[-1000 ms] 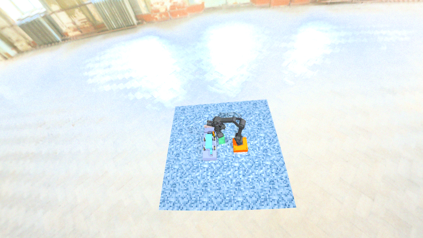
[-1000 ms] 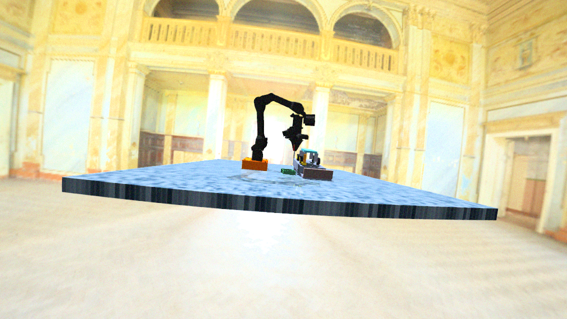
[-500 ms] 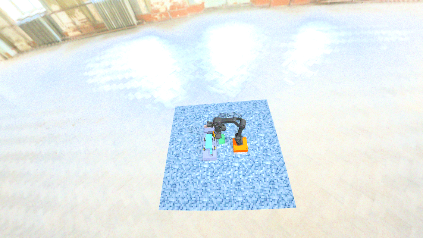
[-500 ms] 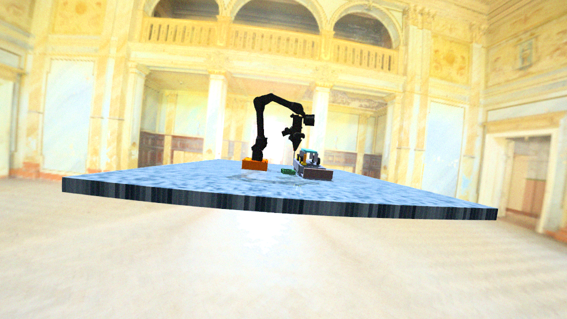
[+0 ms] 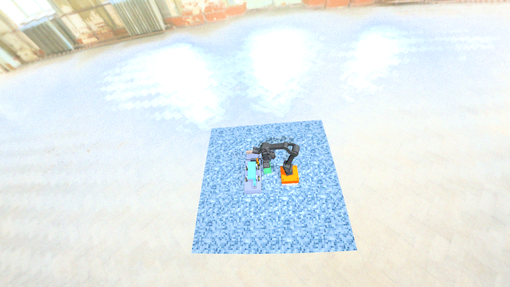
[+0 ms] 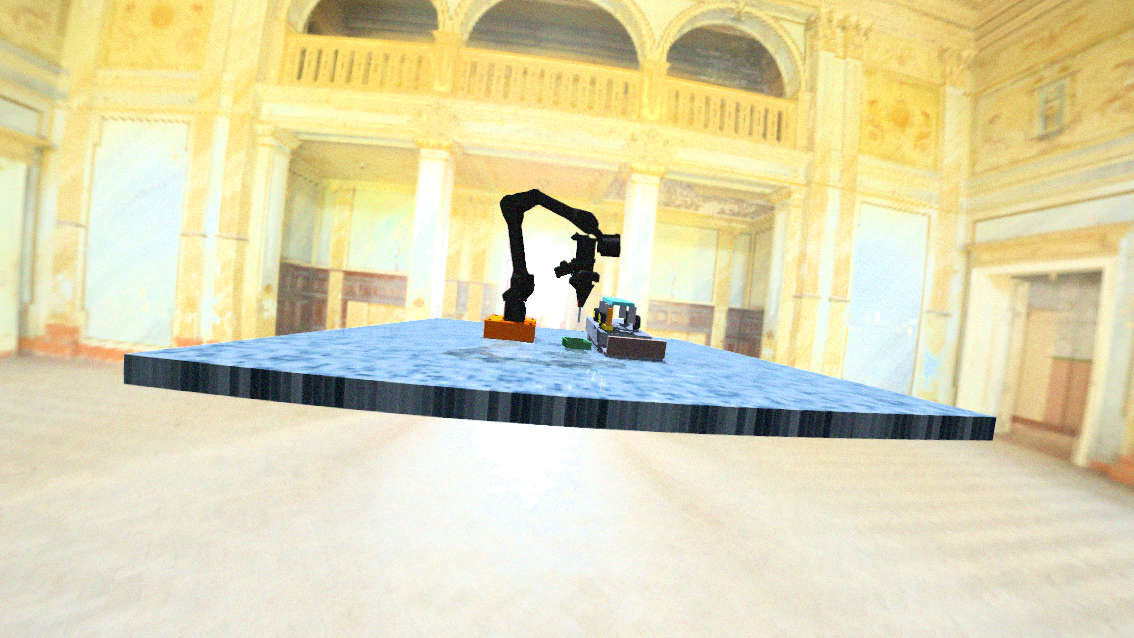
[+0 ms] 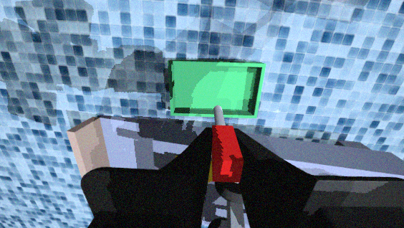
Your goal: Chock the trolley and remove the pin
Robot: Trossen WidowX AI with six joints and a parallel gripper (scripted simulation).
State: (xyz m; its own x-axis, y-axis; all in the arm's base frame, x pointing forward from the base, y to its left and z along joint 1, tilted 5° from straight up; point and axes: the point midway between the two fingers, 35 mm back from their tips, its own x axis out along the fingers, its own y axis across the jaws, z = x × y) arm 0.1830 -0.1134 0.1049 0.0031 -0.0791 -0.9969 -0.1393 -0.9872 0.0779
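The green tray lies 130 mm below my gripper tip. Round my gripper tip: red-headed stop pin: right at my gripper tip; trolley: 140 mm ahead, 60 mm to the left, 10 mm below; yellow chock: 80 mm ahead, 30 mm to the right, 40 mm below.
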